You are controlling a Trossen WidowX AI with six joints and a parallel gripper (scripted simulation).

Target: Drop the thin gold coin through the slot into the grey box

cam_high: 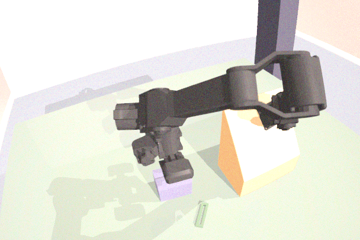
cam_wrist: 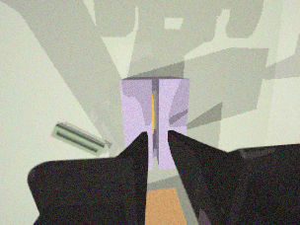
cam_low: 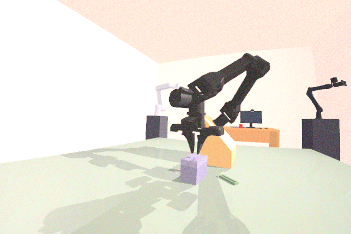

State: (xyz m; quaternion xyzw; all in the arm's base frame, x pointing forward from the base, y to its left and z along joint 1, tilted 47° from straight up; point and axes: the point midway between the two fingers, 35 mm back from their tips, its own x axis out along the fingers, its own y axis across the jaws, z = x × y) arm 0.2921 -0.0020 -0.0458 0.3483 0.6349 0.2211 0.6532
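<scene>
Right now my gripper tip is 30 mm above the gold coin.
</scene>
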